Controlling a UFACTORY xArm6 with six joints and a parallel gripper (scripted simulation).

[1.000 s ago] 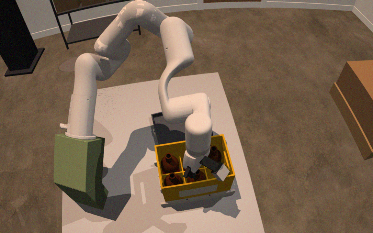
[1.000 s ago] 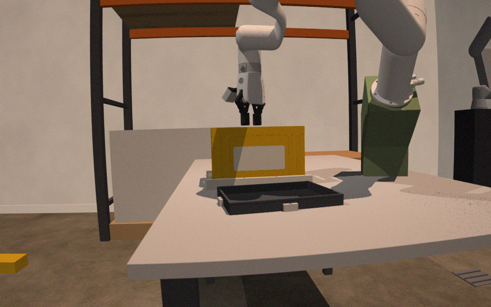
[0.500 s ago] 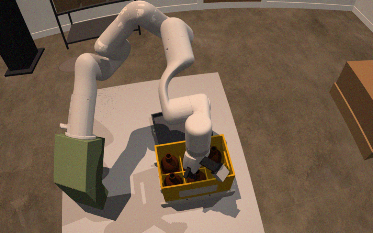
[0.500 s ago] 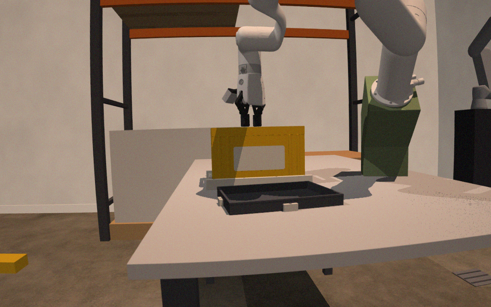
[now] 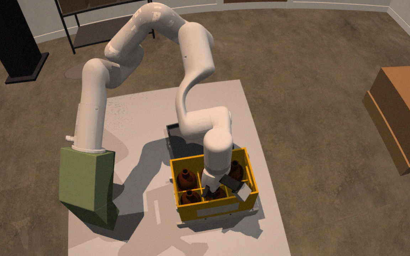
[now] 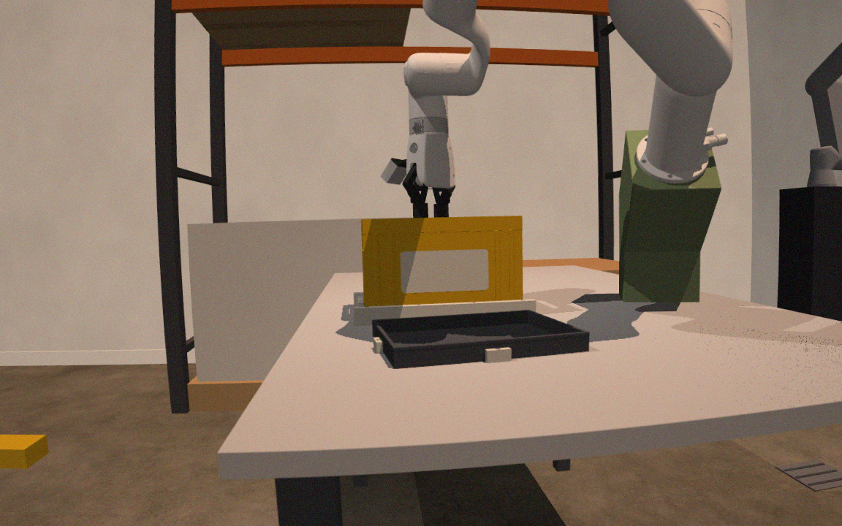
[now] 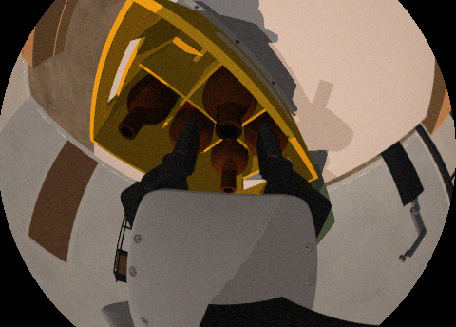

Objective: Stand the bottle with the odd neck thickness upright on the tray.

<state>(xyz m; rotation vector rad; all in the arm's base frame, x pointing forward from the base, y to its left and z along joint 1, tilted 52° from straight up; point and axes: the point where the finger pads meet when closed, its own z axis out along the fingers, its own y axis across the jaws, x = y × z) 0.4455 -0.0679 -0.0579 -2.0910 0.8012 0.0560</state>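
Now: the yellow crate 1 cm behind my hand, 4 cm to the left of it and 10 cm below it. From my hand the other things lie so: glass bottle: 2 cm behind, 9 cm to the left, 9 cm below; then dark tray: 6 cm behind, 32 cm to the left, 17 cm below.
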